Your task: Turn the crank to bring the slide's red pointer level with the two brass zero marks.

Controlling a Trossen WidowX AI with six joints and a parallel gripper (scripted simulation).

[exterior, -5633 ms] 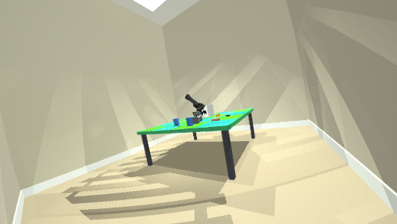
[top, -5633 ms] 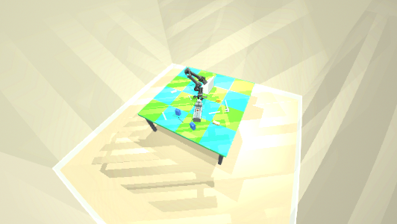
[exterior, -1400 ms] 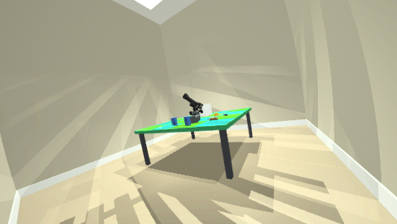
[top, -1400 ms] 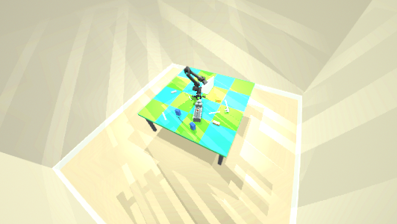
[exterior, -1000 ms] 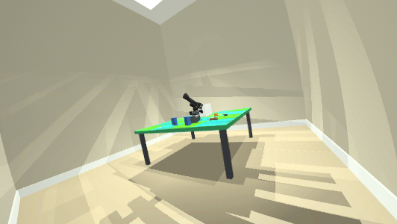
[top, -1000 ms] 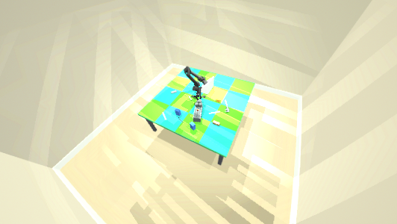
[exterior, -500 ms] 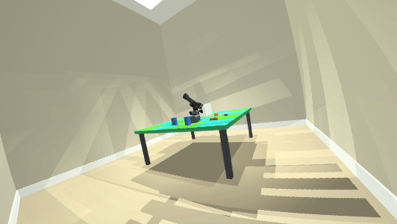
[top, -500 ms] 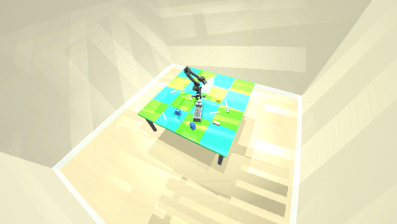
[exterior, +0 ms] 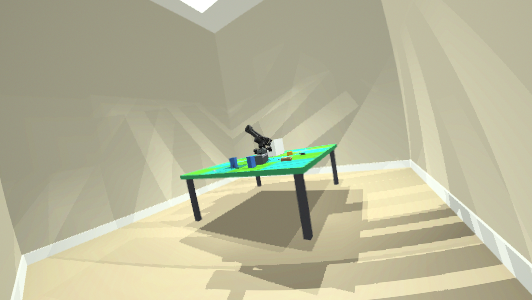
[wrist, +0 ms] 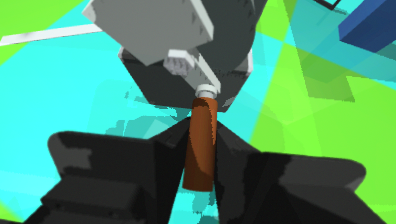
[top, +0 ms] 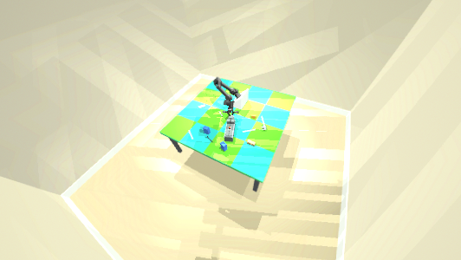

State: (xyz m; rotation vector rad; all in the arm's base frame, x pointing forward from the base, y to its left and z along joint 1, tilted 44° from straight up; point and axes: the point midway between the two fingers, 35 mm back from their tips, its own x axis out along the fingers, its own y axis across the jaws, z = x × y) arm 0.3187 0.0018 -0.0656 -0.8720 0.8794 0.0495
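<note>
My gripper tip is 2 cm past the crank handle, 1 cm to the left of it and 2 cm below it. Also, from my gripper tip: red pointer: 15 cm ahead, 8 cm to the left, 4 cm above; then orange piece: 18 cm behind, 22 cm to the left, 2 cm below; then black L-shaped key: 33 cm ahead, 9 cm to the right, 3 cm below.
</note>
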